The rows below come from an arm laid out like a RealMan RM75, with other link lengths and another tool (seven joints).
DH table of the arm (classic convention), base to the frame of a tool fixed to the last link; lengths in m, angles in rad. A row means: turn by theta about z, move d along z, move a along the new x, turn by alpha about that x. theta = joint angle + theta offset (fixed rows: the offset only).
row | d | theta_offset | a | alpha
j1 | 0.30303 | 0 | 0 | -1.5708
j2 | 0 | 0 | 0 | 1.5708
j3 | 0.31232 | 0 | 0 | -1.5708
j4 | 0 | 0 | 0 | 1.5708
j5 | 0.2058 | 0 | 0 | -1.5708
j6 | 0 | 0 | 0 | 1.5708
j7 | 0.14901 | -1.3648 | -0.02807 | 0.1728
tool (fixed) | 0.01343 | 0 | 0 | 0
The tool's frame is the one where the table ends.
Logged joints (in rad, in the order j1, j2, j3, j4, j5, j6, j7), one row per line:
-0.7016, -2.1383, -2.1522, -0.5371, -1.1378, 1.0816, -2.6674
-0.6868, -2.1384, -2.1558, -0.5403, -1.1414, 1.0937, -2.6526
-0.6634, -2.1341, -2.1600, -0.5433, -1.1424, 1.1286, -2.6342
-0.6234, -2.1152, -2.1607, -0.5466, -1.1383, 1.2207, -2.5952
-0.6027, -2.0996, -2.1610, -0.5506, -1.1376, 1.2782, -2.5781
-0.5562, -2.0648, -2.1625, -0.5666, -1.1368, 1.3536, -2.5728
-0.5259, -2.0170, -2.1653, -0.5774, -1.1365, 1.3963, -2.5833
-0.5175, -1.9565, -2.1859, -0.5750, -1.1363, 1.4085, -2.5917
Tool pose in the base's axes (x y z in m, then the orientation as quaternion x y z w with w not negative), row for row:
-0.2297, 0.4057, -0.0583, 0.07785, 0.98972, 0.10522, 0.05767
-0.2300, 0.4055, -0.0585, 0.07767, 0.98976, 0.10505, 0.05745
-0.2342, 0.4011, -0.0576, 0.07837, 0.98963, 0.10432, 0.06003
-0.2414, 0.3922, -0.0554, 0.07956, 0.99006, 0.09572, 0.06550
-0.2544, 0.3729, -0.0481, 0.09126, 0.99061, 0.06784, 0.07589
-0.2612, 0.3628, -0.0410, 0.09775, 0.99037, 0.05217, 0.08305
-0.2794, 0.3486, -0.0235, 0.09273, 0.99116, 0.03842, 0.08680
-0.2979, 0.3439, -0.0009, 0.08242, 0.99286, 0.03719, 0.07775
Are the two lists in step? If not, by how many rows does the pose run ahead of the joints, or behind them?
The pose runs 1 row behind the joints: the pose in row i belongs to the joints in row i - 1.
